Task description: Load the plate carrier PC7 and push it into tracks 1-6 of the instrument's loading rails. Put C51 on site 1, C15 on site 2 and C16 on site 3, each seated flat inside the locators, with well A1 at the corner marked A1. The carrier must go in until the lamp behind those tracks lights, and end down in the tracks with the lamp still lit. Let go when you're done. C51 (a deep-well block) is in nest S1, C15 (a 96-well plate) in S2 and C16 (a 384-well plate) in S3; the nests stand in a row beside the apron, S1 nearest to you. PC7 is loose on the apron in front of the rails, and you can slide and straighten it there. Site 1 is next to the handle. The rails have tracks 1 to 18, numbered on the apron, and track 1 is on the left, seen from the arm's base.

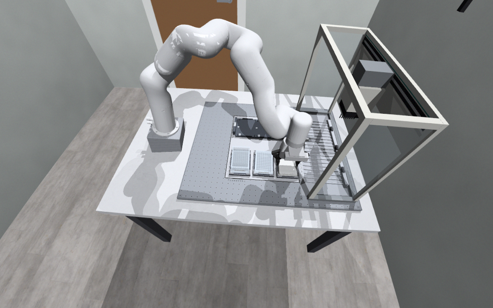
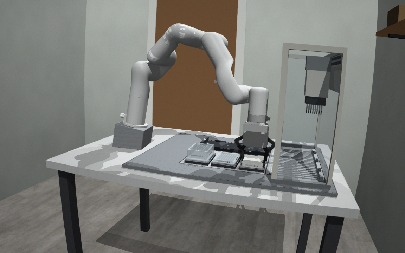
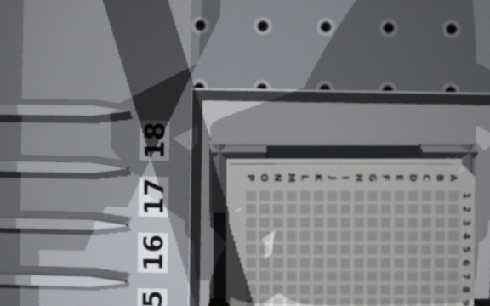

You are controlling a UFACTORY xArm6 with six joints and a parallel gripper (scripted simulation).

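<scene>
Now: the nest S3 20 mm below my hand. The rest, counted from my hand: front post: 220 mm above, 160 mm to the right, 90 mm ahead; then dark carrier PC7: 230 mm to the left, 110 mm behind, 10 mm below; then nest S2: 110 mm behind, 20 mm below.
</scene>
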